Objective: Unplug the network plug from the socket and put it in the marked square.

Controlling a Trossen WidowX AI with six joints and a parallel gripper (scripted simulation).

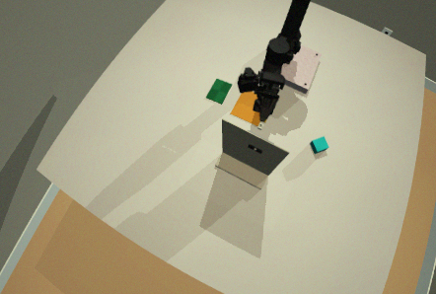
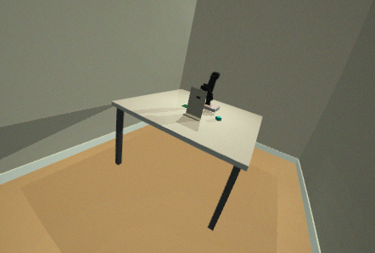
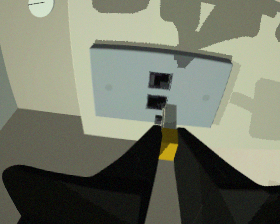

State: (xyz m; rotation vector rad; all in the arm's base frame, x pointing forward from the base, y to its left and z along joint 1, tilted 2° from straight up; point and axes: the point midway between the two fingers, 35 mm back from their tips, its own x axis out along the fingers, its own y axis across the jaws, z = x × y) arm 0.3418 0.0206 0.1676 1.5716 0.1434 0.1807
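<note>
My gripper tip is 20 cm above the orange marked square, 13 cm past it and 6 cm to the left of it. From my gripper tip the other things lie so: teal cube: 21 cm to the left, 18 cm below, 9 cm behind; then grey upright panel: 8 cm ahead, 7 cm below, 1 cm to the left; then yellow network plug: right at my gripper tip.
</note>
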